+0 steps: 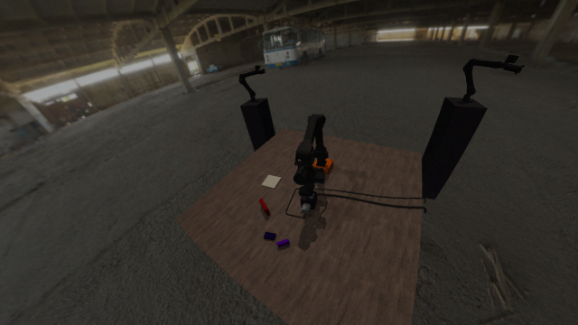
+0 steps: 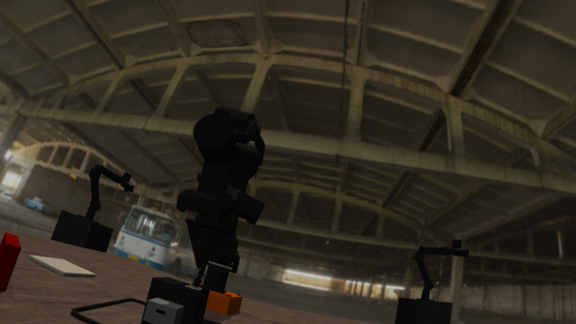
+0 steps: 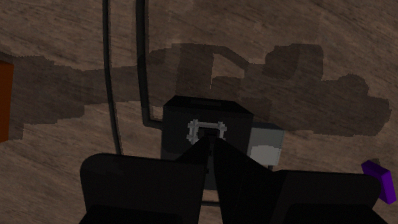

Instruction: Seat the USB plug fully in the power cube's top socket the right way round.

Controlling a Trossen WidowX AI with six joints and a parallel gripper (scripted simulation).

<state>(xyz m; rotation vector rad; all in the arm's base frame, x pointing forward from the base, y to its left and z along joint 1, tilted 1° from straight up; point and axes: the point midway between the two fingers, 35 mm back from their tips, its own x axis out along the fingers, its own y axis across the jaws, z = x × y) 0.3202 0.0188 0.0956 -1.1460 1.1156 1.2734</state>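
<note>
Now: the silver USB socket 4 cm below my gripper tip. Also, from my gripper tip: blue block: 26 cm ahead, 16 cm to the right, 10 cm below; red block: 11 cm ahead, 26 cm to the right, 8 cm below; white pad: 11 cm behind, 33 cm to the right, 10 cm below.
</note>
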